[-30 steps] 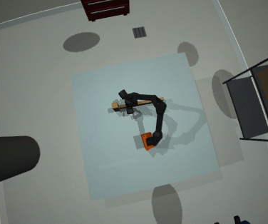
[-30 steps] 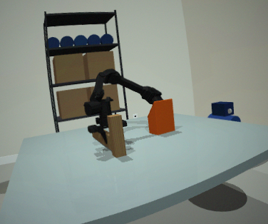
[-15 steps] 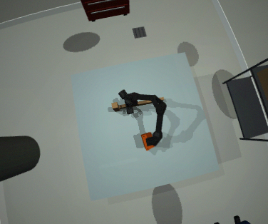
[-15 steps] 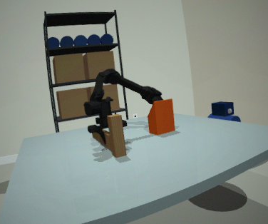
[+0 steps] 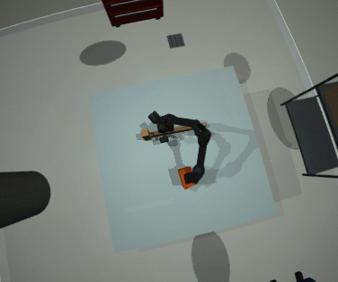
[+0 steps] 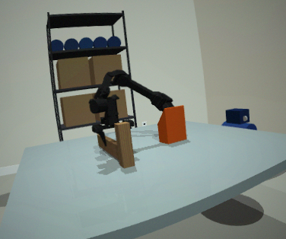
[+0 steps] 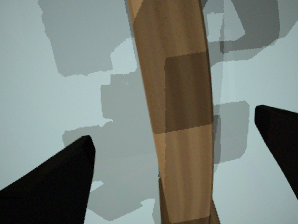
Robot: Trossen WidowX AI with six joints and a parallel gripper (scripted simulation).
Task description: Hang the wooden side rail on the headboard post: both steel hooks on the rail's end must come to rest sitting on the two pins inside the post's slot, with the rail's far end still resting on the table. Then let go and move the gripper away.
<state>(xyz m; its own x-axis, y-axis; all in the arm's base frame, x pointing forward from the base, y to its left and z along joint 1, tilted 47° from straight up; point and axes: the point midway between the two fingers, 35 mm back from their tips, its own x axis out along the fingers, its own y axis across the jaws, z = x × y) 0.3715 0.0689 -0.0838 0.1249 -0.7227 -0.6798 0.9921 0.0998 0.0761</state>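
My gripper tip is now 120 mm to the right of the wooden headboard post, 10 mm below it and 10 mm past it.
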